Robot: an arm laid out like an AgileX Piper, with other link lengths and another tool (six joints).
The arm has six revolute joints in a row. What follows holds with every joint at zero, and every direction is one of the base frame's.
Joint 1 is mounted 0.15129 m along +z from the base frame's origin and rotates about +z.
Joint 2 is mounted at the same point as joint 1 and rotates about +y.
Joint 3 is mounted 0.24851 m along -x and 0.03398 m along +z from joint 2 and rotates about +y.
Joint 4 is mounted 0.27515 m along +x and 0.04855 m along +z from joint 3 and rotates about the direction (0.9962, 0, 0.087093).
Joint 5 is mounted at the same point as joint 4 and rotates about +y.
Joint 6 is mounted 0.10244 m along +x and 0.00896 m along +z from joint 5 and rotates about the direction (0.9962, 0, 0.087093).
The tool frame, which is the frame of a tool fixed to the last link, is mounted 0.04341 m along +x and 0.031 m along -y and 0.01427 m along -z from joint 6; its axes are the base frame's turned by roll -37.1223, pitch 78.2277 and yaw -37.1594 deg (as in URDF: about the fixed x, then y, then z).
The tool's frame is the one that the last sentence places.
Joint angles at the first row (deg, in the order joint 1, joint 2, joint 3, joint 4, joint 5, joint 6):
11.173, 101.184, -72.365, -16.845, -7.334, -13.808
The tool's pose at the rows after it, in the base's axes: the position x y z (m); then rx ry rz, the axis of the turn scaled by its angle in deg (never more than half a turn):
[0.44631 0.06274 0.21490 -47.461 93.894 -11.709]
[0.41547 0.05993 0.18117 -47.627 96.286 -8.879]
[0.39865 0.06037 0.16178 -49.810 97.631 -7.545]
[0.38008 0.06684 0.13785 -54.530 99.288 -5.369]
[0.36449 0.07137 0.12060 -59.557 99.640 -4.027]
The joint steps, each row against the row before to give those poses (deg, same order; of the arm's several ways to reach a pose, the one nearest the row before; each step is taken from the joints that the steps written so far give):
-0.058, -4.124, 13.522, -0.288, -7.964, 0.058
-0.056, -2.521, 9.567, -0.170, -4.755, 1.316
0.055, -0.803, 4.642, -2.124, -1.833, 1.035
0.746, -0.001, 4.297, -4.296, -1.031, 1.890
0.400, 0.002, 3.439, -3.951, -1.149, 0.513

